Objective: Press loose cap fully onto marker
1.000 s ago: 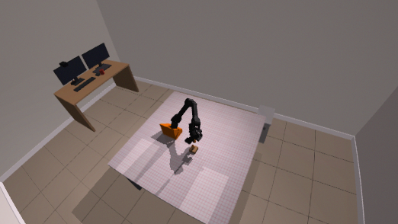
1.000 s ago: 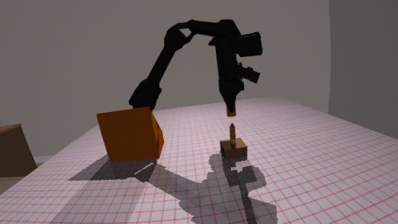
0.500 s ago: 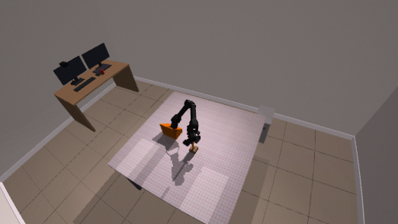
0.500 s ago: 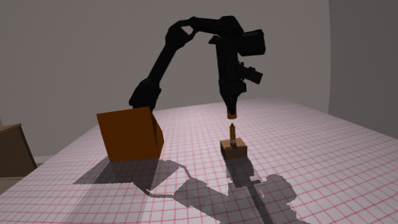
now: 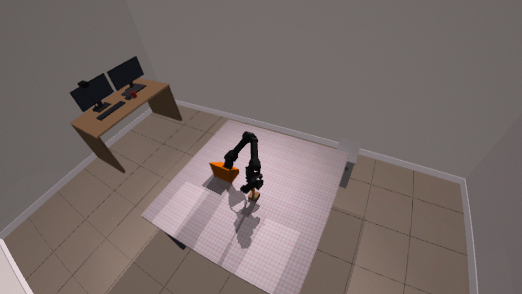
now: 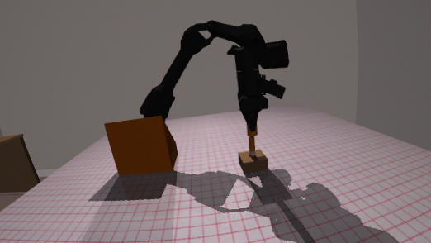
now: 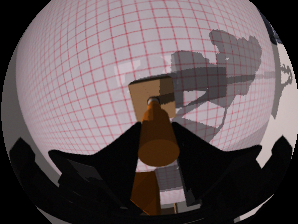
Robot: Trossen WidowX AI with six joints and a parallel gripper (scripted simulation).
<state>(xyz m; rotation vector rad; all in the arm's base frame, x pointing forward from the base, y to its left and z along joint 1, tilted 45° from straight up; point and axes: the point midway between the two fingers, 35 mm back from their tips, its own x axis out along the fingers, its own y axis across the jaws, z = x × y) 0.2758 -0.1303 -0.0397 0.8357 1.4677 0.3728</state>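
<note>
My gripper tip is now 90 mm above the holder block. Round my gripper tip: orange cap: 10 mm above.
</note>
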